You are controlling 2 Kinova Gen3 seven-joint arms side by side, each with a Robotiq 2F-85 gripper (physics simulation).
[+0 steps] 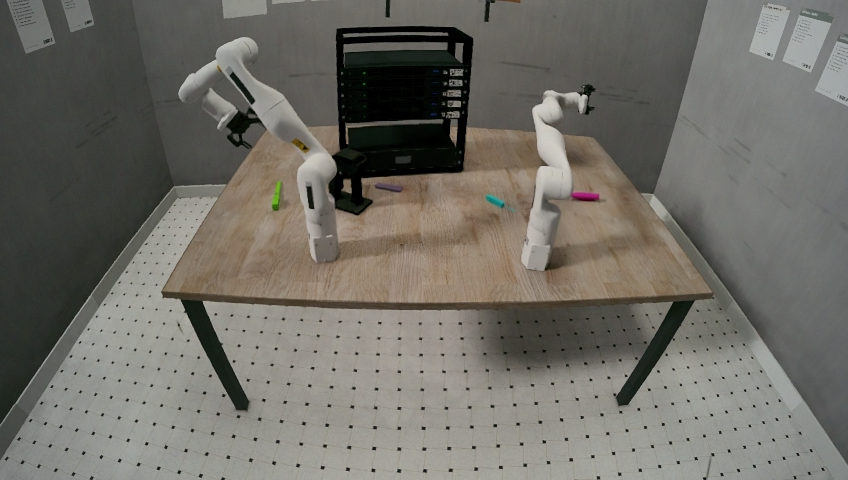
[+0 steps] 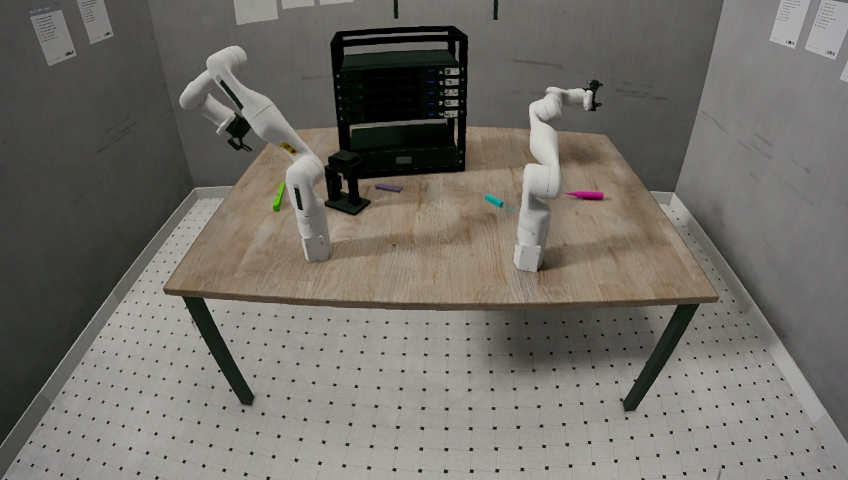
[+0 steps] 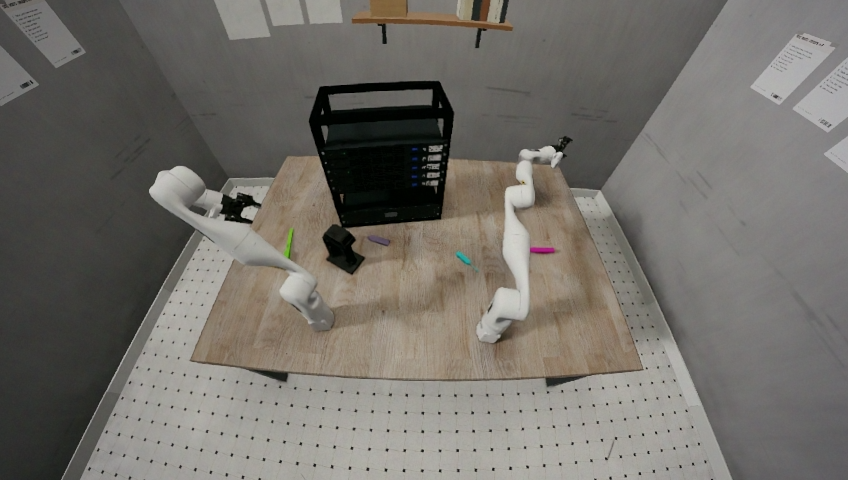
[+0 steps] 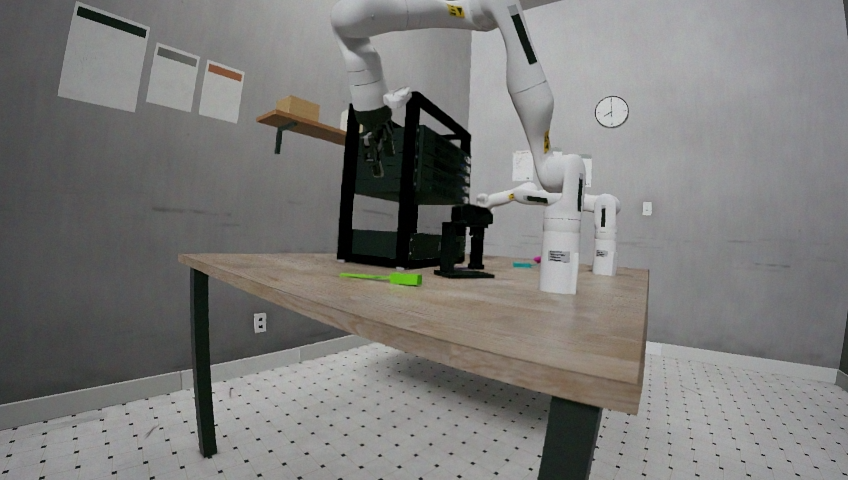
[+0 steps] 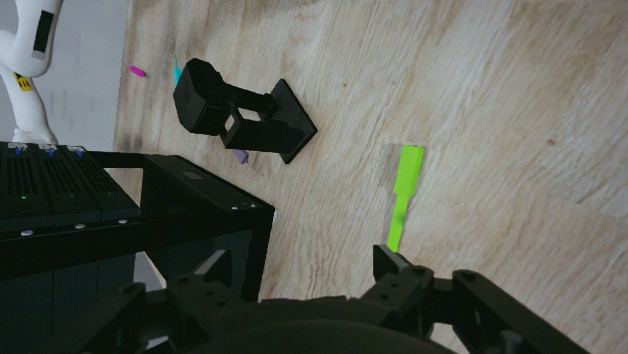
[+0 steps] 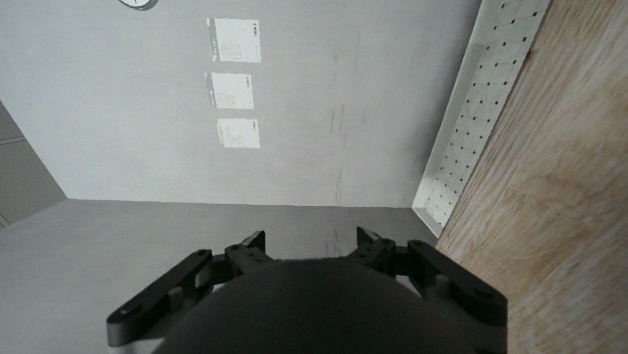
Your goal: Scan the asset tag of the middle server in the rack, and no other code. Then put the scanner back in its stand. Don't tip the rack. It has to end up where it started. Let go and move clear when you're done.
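Frame: origin at the left arm's base, x ahead, y left, z up, level; millimetres.
Seen in the pictures: left gripper, fingertip midpoint: (image 1: 259, 137) (image 2: 258, 141) (image 3: 257, 215) (image 4: 384, 165) (image 5: 303, 262); right gripper, fingertip midpoint: (image 1: 594, 99) (image 2: 602, 94) (image 3: 568, 148) (image 6: 311, 239); left arm's base, origin of the base link: (image 1: 325, 253) (image 2: 318, 252) (image 3: 323, 319) (image 4: 557, 290); right arm's base, origin of the base link: (image 1: 534, 260) (image 2: 527, 261) (image 3: 487, 330) (image 4: 603, 273).
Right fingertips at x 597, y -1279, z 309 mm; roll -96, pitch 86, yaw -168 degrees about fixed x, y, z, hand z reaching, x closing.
Pixels of each thing's top centre, then the offset from my right fingertips to it. "pt": a spot on its surface instead.
- black scanner, middle of its top: (image 5: 180, 91) (image 4: 472, 205) (image 1: 349, 152) (image 2: 344, 154) (image 3: 337, 232) dx -327, dy +1173, dz -97 mm
- rack, middle of its top: (image 1: 401, 31) (image 2: 397, 32) (image 3: 381, 98) (image 4: 419, 119) dx -6, dy +947, dz +275 mm
- small white tag, surface spot: (image 1: 453, 93) (image 3: 432, 166) pt dx -161, dy +768, dz +52 mm
- green tool, middle of its top: (image 5: 393, 221) (image 4: 378, 269) (image 1: 276, 189) (image 2: 278, 191) (image 3: 287, 243) dx -204, dy +1465, dz -283 mm
- purple piece, middle of its top: (image 5: 235, 147) (image 1: 387, 186) (image 2: 387, 186) (image 3: 378, 239) dx -232, dy +1026, dz -299 mm
- teal screwdriver, middle of its top: (image 2: 499, 201) (image 1: 501, 202) (image 5: 174, 70) (image 3: 467, 260) dx -419, dy +630, dz -291 mm
- magenta tool, middle of its top: (image 2: 584, 191) (image 1: 581, 193) (image 3: 538, 248) (image 5: 135, 71) dx -414, dy +270, dz -275 mm
The black scanner (image 1: 349, 157) (image 3: 339, 236) (image 5: 197, 97) sits in its stand (image 1: 358, 205) (image 3: 352, 265) (image 5: 296, 120), in front of the rack's left side. The rack (image 1: 461, 139) (image 3: 317, 127) (image 4: 408, 196) stands upright at the back. Its middle server (image 1: 395, 93) (image 3: 380, 168) carries a small white tag (image 1: 453, 93) (image 3: 433, 167) at the right end; the codes are too small to read. My left gripper (image 1: 242, 142) (image 3: 254, 209) (image 5: 303, 262) is open and empty, raised left of the rack. My right gripper (image 1: 590, 99) (image 3: 565, 142) (image 6: 311, 239) is open and empty, raised at the back right, far from the scanner.
A green tool (image 1: 276, 196) (image 5: 410, 170) lies left of the stand, a purple piece (image 1: 388, 187) right of it. A teal screwdriver (image 1: 495, 201) and a magenta tool (image 2: 587, 195) lie farther right. A wall shelf (image 3: 431, 19) hangs behind the rack.
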